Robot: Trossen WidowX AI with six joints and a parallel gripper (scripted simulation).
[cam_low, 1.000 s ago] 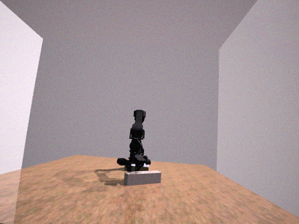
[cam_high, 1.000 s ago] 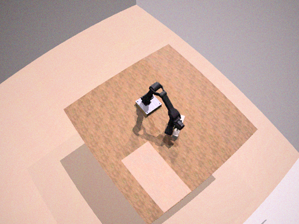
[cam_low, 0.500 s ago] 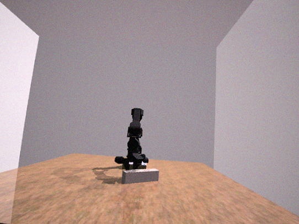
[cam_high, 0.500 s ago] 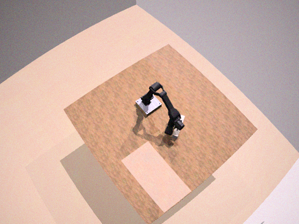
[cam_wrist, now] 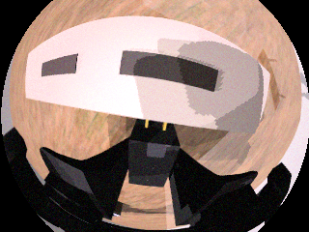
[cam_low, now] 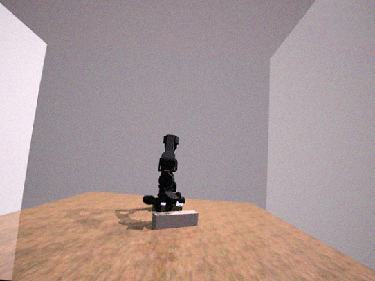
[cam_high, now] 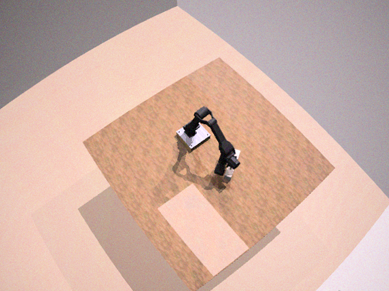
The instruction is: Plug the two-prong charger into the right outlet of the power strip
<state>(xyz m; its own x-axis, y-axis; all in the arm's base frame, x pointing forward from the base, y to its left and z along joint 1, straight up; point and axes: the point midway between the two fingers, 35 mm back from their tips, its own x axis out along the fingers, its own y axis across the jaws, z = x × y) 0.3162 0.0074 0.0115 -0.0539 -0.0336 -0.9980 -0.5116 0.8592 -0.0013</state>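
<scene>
My gripper tip is 10 mm to the right of the dark two-prong charger, 10 mm below it and 10 mm short of it.
</scene>
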